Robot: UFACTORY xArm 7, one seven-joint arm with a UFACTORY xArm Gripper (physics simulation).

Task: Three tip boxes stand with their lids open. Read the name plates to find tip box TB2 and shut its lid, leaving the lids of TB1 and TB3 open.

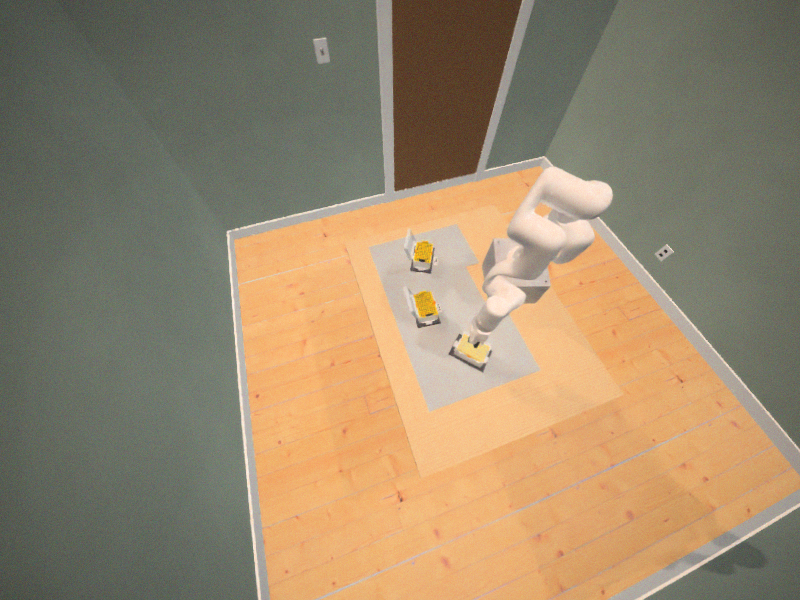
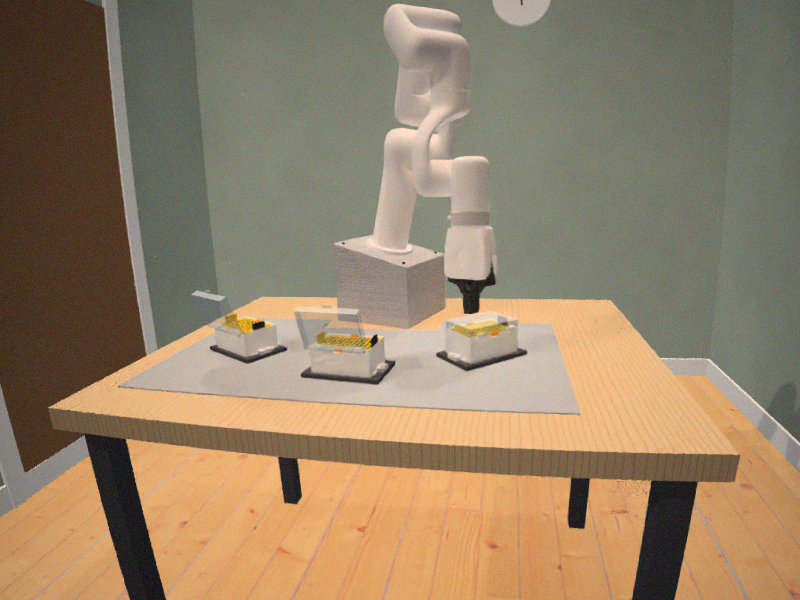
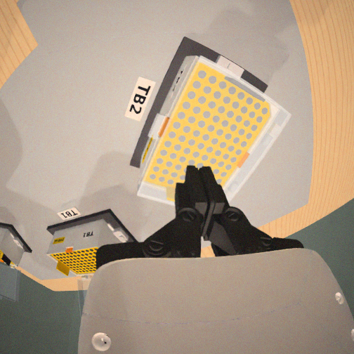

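Where they show: gripper, between the fingertips: [image 1: 471, 341] [image 2: 471, 312]; arm's base, origin of its link: [image 2: 388, 248].
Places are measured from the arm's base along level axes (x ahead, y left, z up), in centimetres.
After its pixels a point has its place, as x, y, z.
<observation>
Tip box TB2 [image 1: 466, 354] @[32.9, 32.0, -11.2] [image 2: 481, 345] @[34.5, 30.6, -14.0] [image 3: 172, 150], named by its plate [image 3: 140, 98], has its clear lid lying down flat over the yellow tip rack. My gripper [image 1: 476, 344] @[29.9, 27.8, -8.8] [image 2: 471, 312] @[29.9, 27.8, -8.8] [image 3: 194, 182] is shut and empty, its tips at or just above the lid near one edge; contact cannot be told. Tip box TB1 [image 1: 426, 312] [image 2: 342, 362] @[47.3, 7.0, -14.7] [image 3: 90, 237], the middle one, has its lid [image 1: 408, 301] @[51.4, 7.6, -3.8] [image 2: 328, 313] @[51.9, 7.2, -4.1] standing open. The third box [image 1: 422, 258] [image 2: 242, 342] @[42.9, -18.4, -14.1] [image 3: 11, 243] also has its lid [image 1: 409, 244] @[43.4, -24.9, -8.5] [image 2: 208, 299] @[45.8, -23.6, -4.2] open; its plate is not readable.
The boxes stand on a grey mat [image 1: 445, 393] @[44.1, 43.8, -18.1] [image 2: 516, 398] @[48.6, 38.9, -18.1] [image 3: 60, 60] on a wooden table [image 1: 549, 406] @[5.3, 57.2, -18.4] [image 2: 646, 419] @[51.9, 59.1, -18.4] [image 3: 330, 125]. The arm's grey base block [image 1: 533, 293] @[-3.9, 12.4, -8.8] [image 2: 371, 290] @[11.2, -1.2, -9.3] stands behind the mat. The raised lids of the other two boxes stick up beside TB2.
</observation>
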